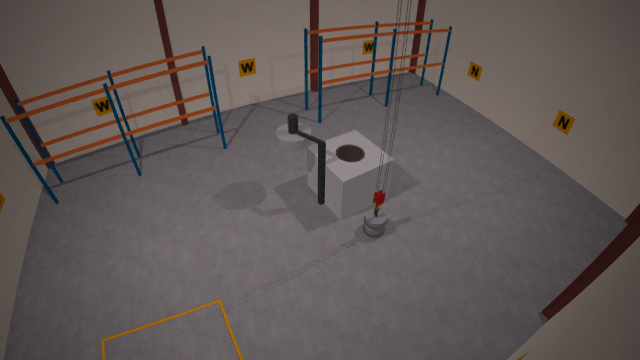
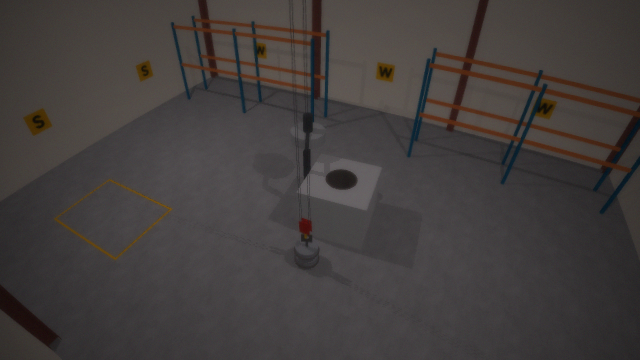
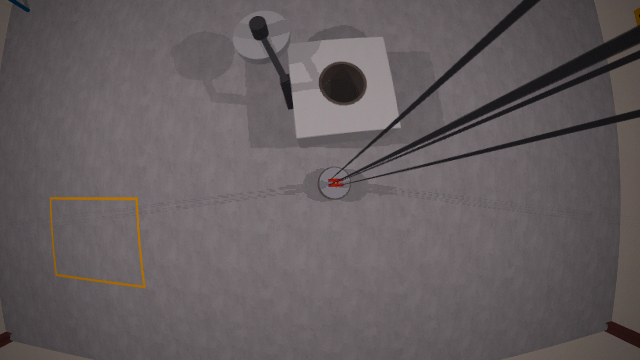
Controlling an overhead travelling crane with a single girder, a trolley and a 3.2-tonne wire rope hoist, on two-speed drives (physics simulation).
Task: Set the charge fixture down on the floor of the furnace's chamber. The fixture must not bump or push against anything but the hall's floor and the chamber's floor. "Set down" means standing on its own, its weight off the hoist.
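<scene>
The charge fixture (image 1: 375,226) (image 2: 306,256) (image 3: 334,193), a grey cylinder with ringed discs, is upright at floor level or very close to it; any gap beneath is too small to tell. My hook (image 1: 378,208) (image 2: 306,238) (image 3: 336,183), under the red block, is at its top centre, engaged with it. The ropes run up from the block. The white box furnace (image 1: 360,192) (image 2: 335,220) (image 3: 370,117) stands beside the fixture, apart from it. Its round top opening (image 1: 350,153) (image 2: 341,179) (image 3: 343,83) is uncovered. The chamber floor is dark and hard to make out.
The round white lid (image 1: 300,139) (image 2: 318,132) (image 3: 247,46) is swung aside on a dark arm with a post (image 1: 321,175) (image 2: 307,162) (image 3: 287,95) beside the furnace. Blue-orange racks (image 1: 122,130) (image 2: 239,71) line the W wall. A yellow outline (image 1: 161,320) (image 2: 141,194) (image 3: 94,198) marks the floor.
</scene>
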